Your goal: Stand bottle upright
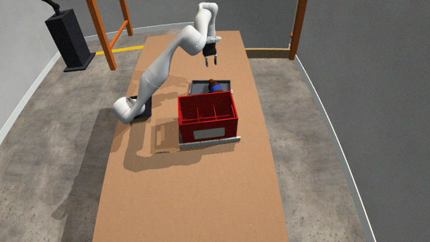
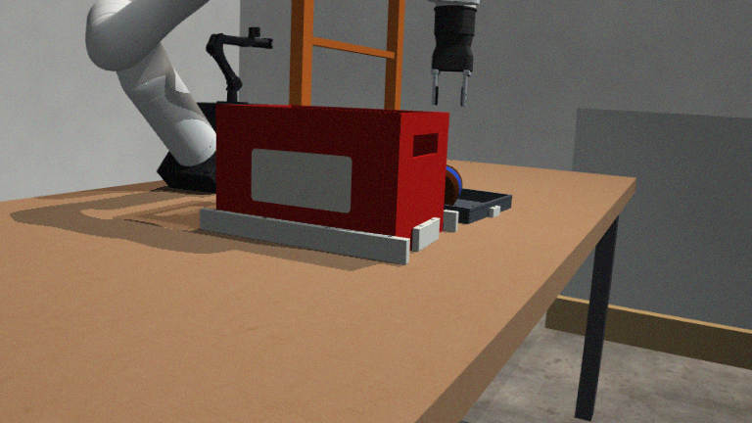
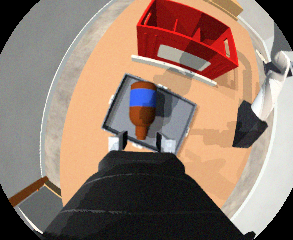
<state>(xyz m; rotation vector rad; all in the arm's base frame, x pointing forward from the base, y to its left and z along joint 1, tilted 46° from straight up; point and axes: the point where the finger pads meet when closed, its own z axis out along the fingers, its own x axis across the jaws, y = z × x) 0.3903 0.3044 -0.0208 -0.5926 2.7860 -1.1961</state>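
The brown bottle lies 2 cm ahead of my hand, 5 cm to the right of it and 16 cm below it. The rest, counted from my hand: dark grey tray 1 cm behind, 4 cm to the right, 19 cm below; then red crate 2 cm behind, 32 cm to the right, 12 cm below.
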